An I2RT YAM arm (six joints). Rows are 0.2 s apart.
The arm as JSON. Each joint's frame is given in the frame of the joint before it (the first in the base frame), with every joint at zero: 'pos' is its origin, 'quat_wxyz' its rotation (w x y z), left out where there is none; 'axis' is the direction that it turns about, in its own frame. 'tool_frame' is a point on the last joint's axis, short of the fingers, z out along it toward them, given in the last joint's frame.
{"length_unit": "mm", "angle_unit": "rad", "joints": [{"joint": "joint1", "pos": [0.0, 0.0, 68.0], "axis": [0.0, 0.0, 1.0]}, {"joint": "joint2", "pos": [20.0, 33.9, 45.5], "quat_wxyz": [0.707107, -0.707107, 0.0, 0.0], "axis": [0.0, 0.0, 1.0]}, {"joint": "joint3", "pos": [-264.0, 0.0, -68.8], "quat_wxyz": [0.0, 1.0, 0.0, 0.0], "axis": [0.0, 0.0, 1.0]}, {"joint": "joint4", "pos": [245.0, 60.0, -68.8], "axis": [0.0, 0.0, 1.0]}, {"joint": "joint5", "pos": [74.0, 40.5, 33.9], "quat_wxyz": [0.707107, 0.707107, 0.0, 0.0], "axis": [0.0, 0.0, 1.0]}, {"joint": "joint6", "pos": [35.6, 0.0, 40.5], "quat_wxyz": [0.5, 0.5, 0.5, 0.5], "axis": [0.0, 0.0, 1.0]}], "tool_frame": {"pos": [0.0, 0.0, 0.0], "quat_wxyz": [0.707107, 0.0, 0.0, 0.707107]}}
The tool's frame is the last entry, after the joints.
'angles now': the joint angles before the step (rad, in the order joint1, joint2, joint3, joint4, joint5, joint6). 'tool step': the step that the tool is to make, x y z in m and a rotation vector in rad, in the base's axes. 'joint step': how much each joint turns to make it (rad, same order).
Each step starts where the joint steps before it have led.
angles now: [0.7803, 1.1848, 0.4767, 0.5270, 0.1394, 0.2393]
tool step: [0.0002, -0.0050, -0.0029, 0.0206, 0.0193, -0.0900]
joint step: [-0.0036, -0.0081, -0.0144, -0.0009, 0.0798, 0.0443]
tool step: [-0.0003, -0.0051, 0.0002, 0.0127, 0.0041, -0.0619]
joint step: [-0.0066, -0.0175, -0.0091, -0.0079, 0.0521, 0.0228]
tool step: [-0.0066, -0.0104, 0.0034, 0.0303, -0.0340, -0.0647]
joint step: [-0.0034, -0.0624, -0.0369, 0.0174, 0.0607, 0.0087]
